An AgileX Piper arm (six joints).
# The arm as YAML. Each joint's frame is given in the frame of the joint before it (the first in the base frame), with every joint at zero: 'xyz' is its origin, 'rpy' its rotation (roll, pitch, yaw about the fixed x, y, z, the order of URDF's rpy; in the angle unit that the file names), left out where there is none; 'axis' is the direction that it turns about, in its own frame. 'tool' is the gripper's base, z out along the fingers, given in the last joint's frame.
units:
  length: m
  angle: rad
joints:
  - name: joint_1
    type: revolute
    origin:
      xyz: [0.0, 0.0, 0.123]
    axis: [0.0, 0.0, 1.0]
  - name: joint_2
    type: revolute
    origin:
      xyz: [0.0, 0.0, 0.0]
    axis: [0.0, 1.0, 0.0]
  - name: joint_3
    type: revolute
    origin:
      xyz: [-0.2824, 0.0, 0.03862]
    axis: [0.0, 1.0, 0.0]
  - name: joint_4
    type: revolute
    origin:
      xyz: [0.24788, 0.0, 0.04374]
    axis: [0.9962, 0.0, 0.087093]
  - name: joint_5
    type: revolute
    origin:
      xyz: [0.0, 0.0, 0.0]
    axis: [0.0, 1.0, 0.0]
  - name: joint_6
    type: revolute
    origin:
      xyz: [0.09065, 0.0, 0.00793]
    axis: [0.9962, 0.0, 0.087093]
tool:
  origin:
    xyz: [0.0, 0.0, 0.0]
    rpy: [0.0, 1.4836, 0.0]
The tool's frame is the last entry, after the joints.
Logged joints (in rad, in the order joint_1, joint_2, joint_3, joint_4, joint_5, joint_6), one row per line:
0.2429 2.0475 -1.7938 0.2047 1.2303 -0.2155
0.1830 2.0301 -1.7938 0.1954 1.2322 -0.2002
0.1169 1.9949 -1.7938 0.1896 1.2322 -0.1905
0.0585 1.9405 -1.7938 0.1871 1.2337 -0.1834
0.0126 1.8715 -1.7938 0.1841 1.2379 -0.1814
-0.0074 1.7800 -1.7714 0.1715 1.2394 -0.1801
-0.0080 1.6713 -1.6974 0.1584 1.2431 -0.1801
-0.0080 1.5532 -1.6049 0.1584 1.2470 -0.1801
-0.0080 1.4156 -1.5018 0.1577 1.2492 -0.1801
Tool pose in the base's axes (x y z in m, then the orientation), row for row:
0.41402 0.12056 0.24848 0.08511 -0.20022 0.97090 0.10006
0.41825 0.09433 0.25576 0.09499 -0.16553 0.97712 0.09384
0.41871 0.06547 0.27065 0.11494 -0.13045 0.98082 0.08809
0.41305 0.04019 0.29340 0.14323 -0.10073 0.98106 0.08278
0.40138 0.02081 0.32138 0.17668 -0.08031 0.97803 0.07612
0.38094 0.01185 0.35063 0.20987 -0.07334 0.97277 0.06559
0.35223 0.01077 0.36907 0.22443 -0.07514 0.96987 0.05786
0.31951 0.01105 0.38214 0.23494 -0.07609 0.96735 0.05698
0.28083 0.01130 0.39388 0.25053 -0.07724 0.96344 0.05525
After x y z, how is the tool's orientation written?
As a quaternion, w x y z.
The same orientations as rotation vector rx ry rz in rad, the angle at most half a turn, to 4 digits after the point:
-0.5971 2.8952 0.2984
-0.4908 2.8969 0.2782
-0.3823 2.8744 0.2582
-0.2905 2.8293 0.2387
-0.2273 2.7687 0.2155
-0.2039 2.7049 0.1824
-0.2073 2.6761 0.1597
-0.2088 2.6545 0.1564
-0.2102 2.6224 0.1504

